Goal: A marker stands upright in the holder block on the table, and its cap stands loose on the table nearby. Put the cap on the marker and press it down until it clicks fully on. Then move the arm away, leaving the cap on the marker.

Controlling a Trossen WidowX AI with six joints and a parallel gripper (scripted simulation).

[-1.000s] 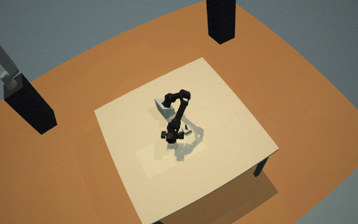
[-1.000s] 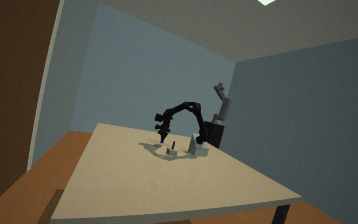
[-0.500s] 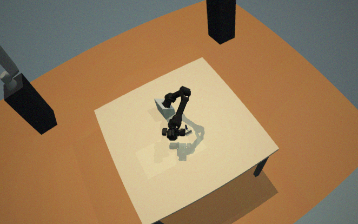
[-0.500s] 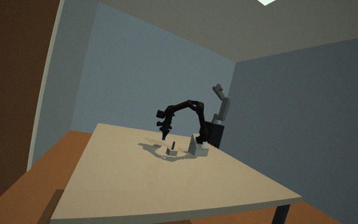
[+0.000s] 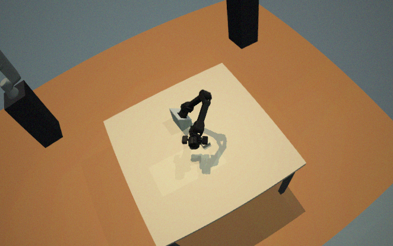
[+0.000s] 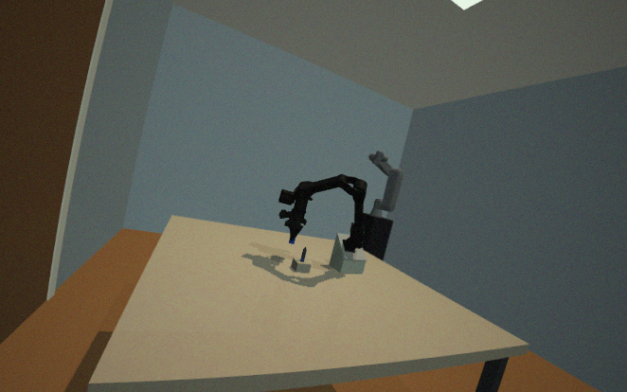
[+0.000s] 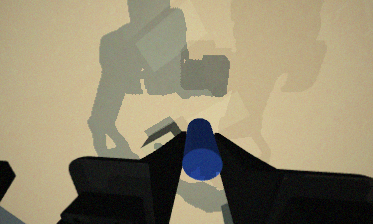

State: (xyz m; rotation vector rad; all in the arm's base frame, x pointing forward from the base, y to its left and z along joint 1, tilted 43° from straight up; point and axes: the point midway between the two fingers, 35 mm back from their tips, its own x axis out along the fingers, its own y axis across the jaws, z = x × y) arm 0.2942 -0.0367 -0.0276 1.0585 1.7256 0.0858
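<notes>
The grey holder block lies 3 cm behind my gripper tip, 9 cm to the left of it and 9 cm below it. Round my gripper tip: blue cap 1 cm above.
</notes>
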